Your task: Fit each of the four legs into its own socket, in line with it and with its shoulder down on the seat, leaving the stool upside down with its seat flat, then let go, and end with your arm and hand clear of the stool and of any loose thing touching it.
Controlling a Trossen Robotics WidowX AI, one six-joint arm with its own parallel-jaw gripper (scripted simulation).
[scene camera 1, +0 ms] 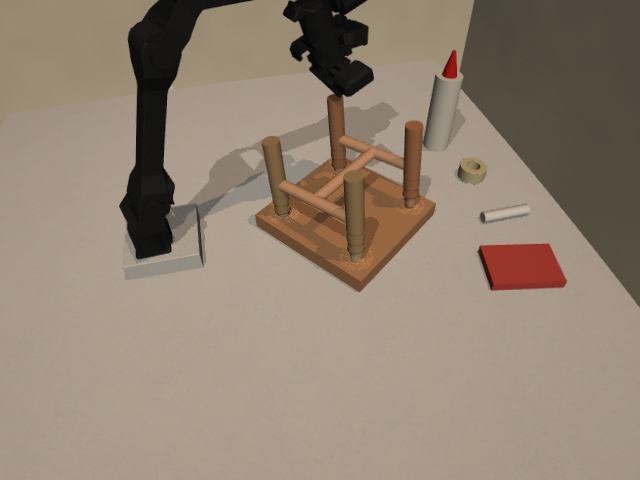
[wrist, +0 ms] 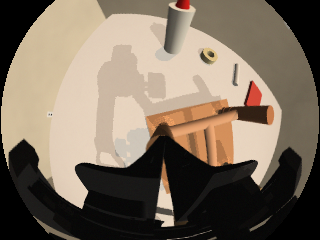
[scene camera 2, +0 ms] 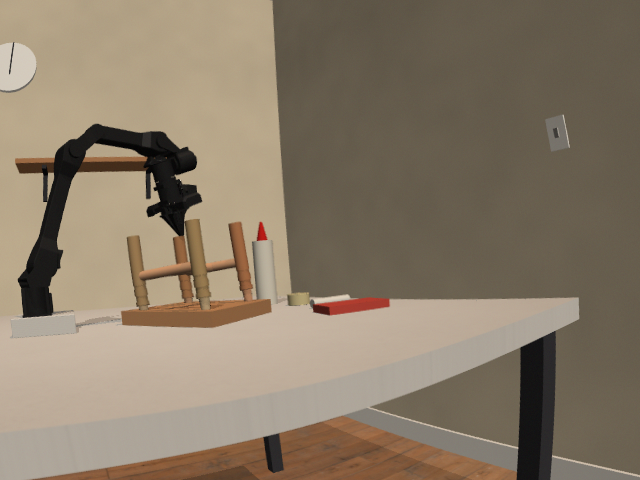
Path:
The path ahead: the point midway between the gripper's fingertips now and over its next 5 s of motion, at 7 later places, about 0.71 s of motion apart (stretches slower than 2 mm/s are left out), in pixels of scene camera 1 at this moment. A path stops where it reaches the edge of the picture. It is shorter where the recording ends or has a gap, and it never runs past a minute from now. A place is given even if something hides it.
My gripper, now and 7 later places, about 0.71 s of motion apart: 340,95; 341,94; 361,117; 363,169; 362,181; 363,187; 364,189; 364,191

